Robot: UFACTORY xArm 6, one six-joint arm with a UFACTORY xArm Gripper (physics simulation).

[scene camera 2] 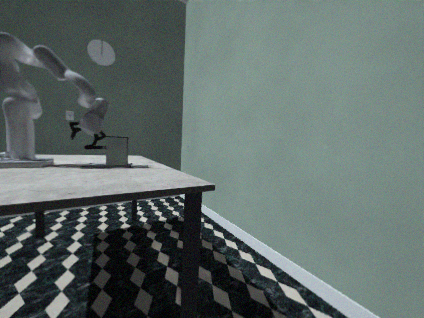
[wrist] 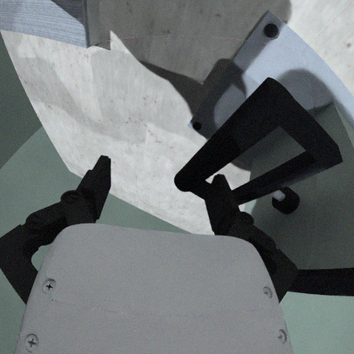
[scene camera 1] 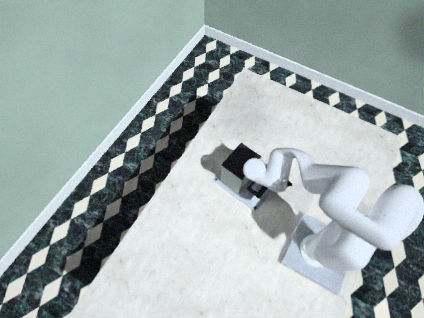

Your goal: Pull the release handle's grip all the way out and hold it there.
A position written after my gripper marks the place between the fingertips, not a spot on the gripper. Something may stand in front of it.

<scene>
I see my gripper [wrist: 161, 178] and a release handle [wrist: 292, 194].
</scene>
